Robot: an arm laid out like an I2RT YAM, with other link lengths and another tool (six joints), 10 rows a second.
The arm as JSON. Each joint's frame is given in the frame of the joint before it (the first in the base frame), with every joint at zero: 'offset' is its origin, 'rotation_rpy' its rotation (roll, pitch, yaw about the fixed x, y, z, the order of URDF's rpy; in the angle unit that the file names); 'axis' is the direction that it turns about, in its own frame. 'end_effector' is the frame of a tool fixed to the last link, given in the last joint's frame.
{
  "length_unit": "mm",
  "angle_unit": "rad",
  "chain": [
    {
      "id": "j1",
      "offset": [
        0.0,
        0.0,
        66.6
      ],
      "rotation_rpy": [
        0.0,
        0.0,
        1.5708
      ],
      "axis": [
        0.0,
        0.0,
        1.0
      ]
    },
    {
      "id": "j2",
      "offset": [
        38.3,
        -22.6,
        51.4
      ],
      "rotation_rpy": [
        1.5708,
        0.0,
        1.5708
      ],
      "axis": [
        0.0,
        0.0,
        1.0
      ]
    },
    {
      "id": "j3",
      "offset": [
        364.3,
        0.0,
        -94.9
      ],
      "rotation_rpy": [
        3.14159,
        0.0,
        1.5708
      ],
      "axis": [
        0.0,
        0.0,
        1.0
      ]
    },
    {
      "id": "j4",
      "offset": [
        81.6,
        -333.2,
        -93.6
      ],
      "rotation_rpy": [
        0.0,
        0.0,
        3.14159
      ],
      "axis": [
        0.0,
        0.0,
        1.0
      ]
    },
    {
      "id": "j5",
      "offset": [
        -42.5,
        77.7,
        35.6
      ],
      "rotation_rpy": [
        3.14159,
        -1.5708,
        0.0
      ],
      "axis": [
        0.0,
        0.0,
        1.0
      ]
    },
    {
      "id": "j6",
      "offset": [
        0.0,
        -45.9,
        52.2
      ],
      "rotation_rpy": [
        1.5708,
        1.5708,
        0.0
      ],
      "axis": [
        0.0,
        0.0,
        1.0
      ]
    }
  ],
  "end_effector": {
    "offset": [
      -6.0,
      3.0,
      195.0
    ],
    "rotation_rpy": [
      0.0,
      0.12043,
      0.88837
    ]
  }
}
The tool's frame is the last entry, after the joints.
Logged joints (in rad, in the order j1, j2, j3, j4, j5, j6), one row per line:
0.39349, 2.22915, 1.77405, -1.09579, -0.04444, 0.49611
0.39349, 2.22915, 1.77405, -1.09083, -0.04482, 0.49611
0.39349, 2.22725, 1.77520, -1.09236, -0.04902, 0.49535
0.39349, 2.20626, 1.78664, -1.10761, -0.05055, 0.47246
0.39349, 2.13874, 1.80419, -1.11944, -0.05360, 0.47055
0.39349, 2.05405, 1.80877, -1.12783, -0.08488, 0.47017
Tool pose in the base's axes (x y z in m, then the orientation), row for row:
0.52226, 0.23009, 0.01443, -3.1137, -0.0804, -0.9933
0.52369, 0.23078, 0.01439, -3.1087, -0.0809, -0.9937
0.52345, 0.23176, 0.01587, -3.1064, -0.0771, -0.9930
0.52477, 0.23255, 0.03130, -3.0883, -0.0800, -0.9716
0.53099, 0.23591, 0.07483, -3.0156, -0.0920, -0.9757
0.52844, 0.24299, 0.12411, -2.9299, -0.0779, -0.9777
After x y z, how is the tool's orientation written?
As angles about the fixed x, y, z axes (roll, pitch, yaw), in radians.
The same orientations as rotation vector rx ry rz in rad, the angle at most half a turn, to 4 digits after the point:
2.7483, -1.4875, 0.1313
2.7517, -1.4896, 0.1359
2.7557, -1.4905, 0.1325
-2.7679, 1.4577, -0.1496
-2.7124, 1.4292, -0.2153
-2.6375, 1.3889, -0.2513

